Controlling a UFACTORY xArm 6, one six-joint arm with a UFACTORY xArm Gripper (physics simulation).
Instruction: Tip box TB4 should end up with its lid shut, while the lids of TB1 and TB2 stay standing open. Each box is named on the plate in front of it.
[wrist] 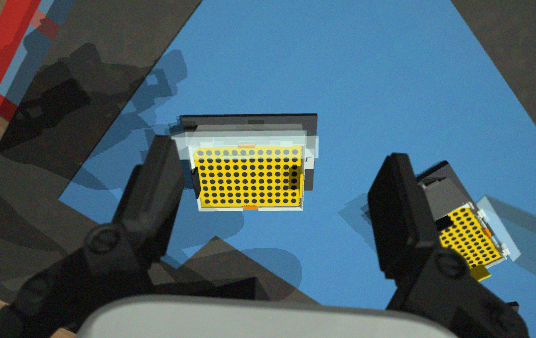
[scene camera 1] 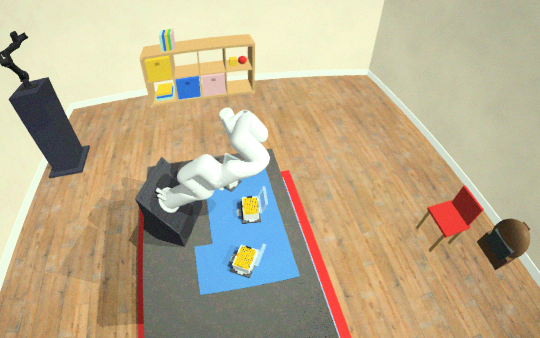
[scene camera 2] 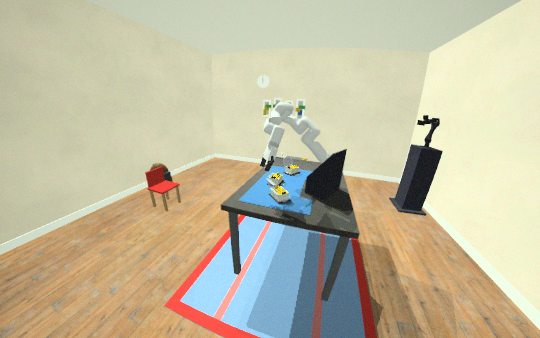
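Seen in the pictures: gripper, fingertip midpoint: point(wrist: 278, 166) point(scene camera 2: 264, 168); arm's base, origin of the base link: point(scene camera 1: 168, 200) point(scene camera 2: 327, 162).
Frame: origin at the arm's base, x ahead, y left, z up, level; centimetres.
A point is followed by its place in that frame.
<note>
TB4 point(scene camera 1: 232, 185) point(scene camera 2: 280, 194) {x 30.6, y 32.4, z -17.9 cm} point(wrist: 250, 177) {x 32.4, y 27.0, z -17.9 cm} is the rear box in camera 1, partly behind the arm. Its clear lid point(scene camera 1: 230, 159) {x 36.4, y 33.9, z -12.1 cm} point(wrist: 245, 146) {x 38.7, y 32.2, z -9.3 cm} stands open, seen nearly edge-on in the wrist view. TB2 point(scene camera 1: 250, 209) {x 41.4, y -1.0, z -18.2 cm} point(scene camera 2: 275, 179) point(wrist: 470, 237) {x 44.0, y 1.2, z -17.8 cm} is the middle box, its lid point(scene camera 1: 263, 198) {x 49.3, y 1.6, z -13.9 cm} point(wrist: 500, 227) {x 47.3, y 0.9, z -17.1 cm} standing open. TB1 point(scene camera 1: 244, 259) point(scene camera 2: 292, 170) is at the front in camera 1, its lid point(scene camera 1: 260, 255) {x 39.0, y -34.1, z -9.3 cm} point(scene camera 2: 287, 160) {x 38.6, y -33.8, z -12.3 cm} standing open. No name plate is readable. My gripper point(scene camera 2: 267, 163) {x 42.9, y 33.0, z -0.3 cm} point(wrist: 278, 166) {x 42.9, y 33.0, z -0.3 cm} is open and empty, above the table; TB4 appears between its fingers. Camera 1 hides it.
The boxes stand on a blue mat point(scene camera 1: 225, 280) {x 20.5, y -37.4, z -23.6 cm} point(scene camera 2: 255, 195) {x 50.0, y 30.1, z -23.6 cm} point(wrist: 375, 75) {x 48.7, y 23.3, z -23.6 cm} on the dark table point(scene camera 1: 185, 310) {x -1.4, y -49.4, z -23.9 cm} point(scene camera 2: 290, 217) {x 20.1, y 48.5, z -23.9 cm}. The black arm pedestal point(scene camera 1: 165, 227) {x -4.1, y -11.0, z -7.3 cm} point(scene camera 2: 325, 177) {x 1.4, y 18.7, z -5.9 cm} rises at the mat's notch. In the wrist view, TB2 sits beyond the right finger.
</note>
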